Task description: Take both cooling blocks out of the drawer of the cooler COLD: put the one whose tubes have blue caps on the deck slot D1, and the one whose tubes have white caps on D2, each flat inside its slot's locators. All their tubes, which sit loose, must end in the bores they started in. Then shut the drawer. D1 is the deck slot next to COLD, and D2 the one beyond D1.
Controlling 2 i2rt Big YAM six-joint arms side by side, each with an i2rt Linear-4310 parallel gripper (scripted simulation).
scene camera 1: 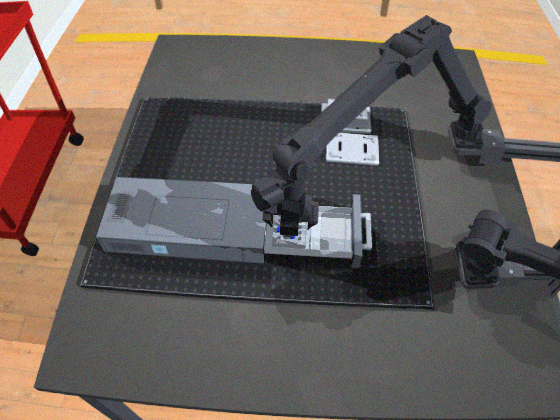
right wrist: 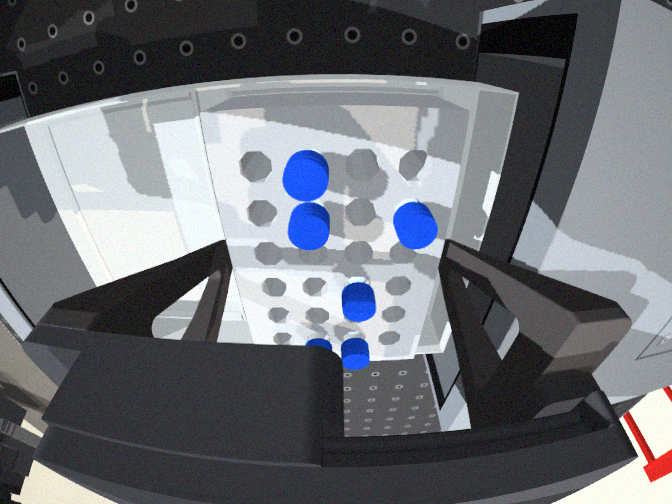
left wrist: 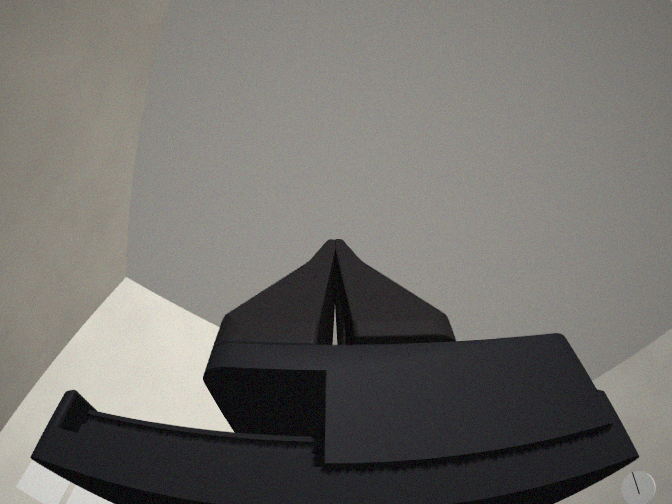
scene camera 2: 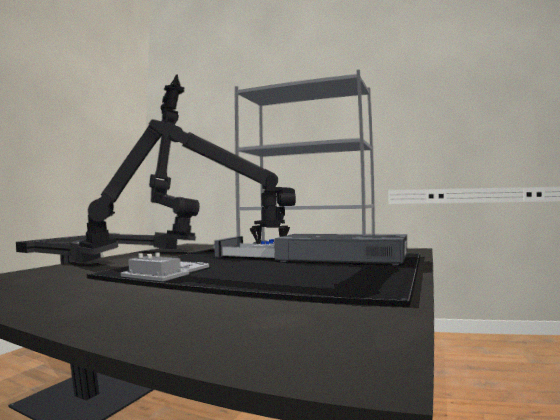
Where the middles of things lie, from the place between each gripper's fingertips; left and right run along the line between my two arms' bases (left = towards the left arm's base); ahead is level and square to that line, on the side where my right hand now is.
I see the slot D1 [scene camera 1: 352,145] 15 cm behind my right hand, 35 cm to the right of it and 4 cm below it.
Now: left hand 61 cm short of the slot D1, 65 cm to the left of it and 93 cm above it.
